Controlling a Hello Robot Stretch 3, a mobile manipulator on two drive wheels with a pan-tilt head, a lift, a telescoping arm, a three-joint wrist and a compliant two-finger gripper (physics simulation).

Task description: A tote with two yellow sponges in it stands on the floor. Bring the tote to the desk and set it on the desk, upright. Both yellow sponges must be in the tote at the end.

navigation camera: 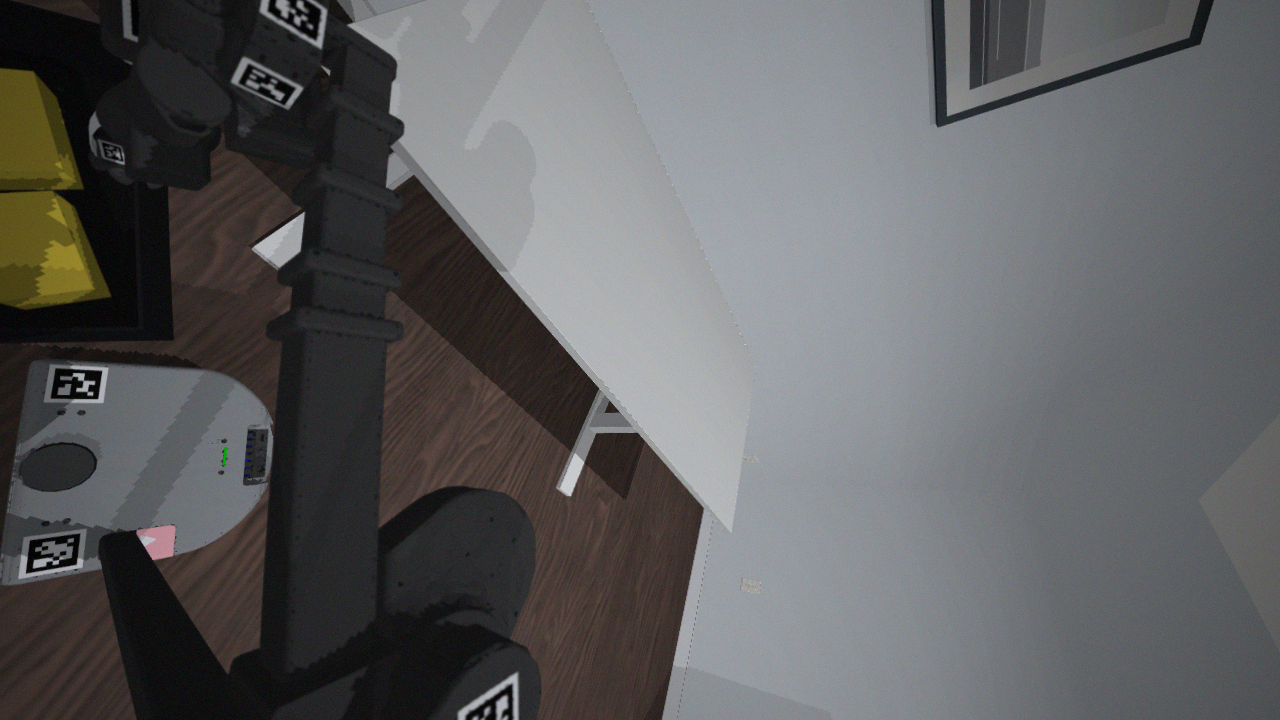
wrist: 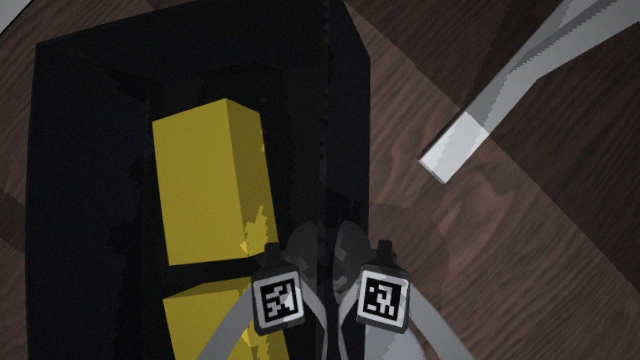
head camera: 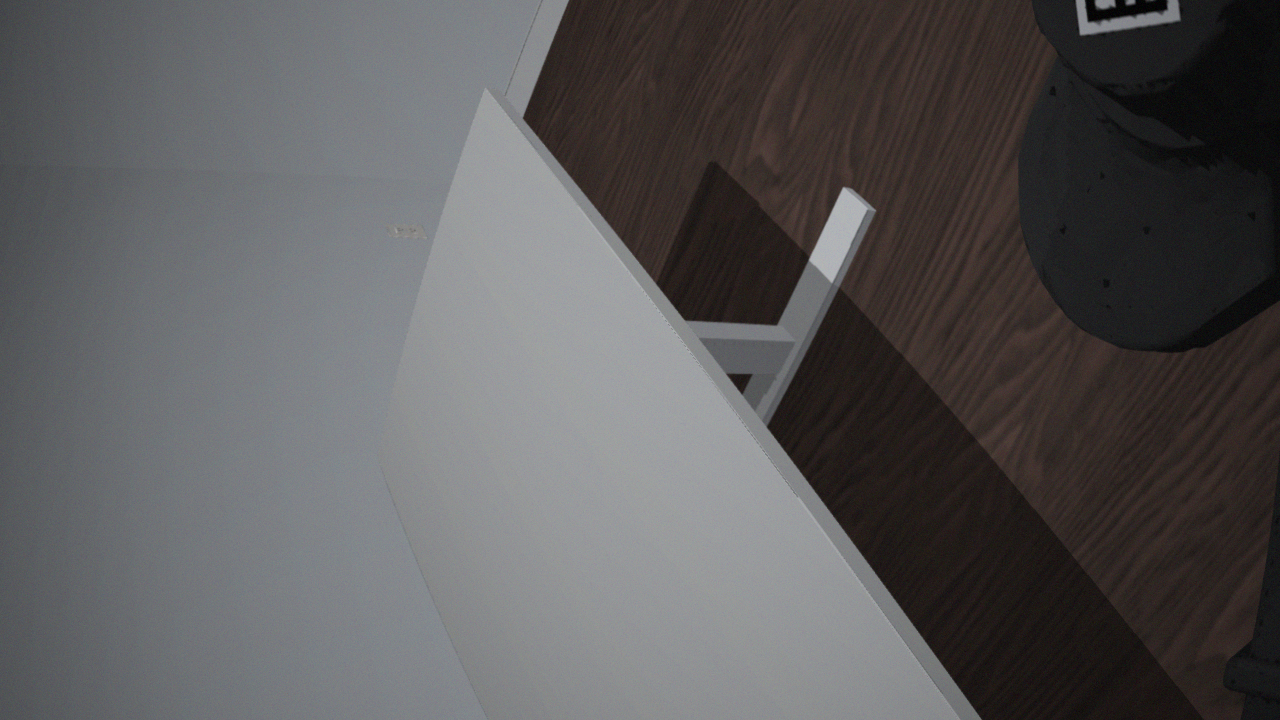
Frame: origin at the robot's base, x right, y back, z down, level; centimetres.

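Where they show: gripper, between the fingertips: (wrist: 327, 248); robot's base, origin of its link: (navigation camera: 65, 462).
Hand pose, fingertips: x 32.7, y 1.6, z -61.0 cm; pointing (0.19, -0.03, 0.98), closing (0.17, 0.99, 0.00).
Observation:
Each offset is from my fingertips to the top centre of the thing. Level surfaces: height alone.
The black tote (navigation camera: 156, 259) (wrist: 85, 200) hangs roughly level from my gripper, beside the desk's front and next to my base. Its exact height against the desk top cannot be told. One yellow sponge @(dx +2.4, dy -8.2, dz +2.1 cm) (navigation camera: 31, 129) (wrist: 200, 190) and the other yellow sponge @(dx -9.3, dy -5.2, dz +2.0 cm) (navigation camera: 44, 250) (wrist: 202, 330) lie inside it; both are cut off by the edge of the navigation view. My gripper (navigation camera: 102, 147) (wrist: 327, 248) is shut on the tote's side wall, with a fingertip on each side of it. The white desk @(dz -11.1 cm) (head camera: 608, 402) (navigation camera: 626, 250) runs diagonally in the head and navigation views. The tote does not show in the head view.
A white desk foot (head camera: 836, 237) (navigation camera: 572, 465) (wrist: 452, 150) sticks out on the dark wood floor. My base (navigation camera: 134, 447) is beside the tote. My extended arm (navigation camera: 331, 447) reaches toward the desk's near side. A grey wall with a framed picture (navigation camera: 1006, 53) stands behind the desk.

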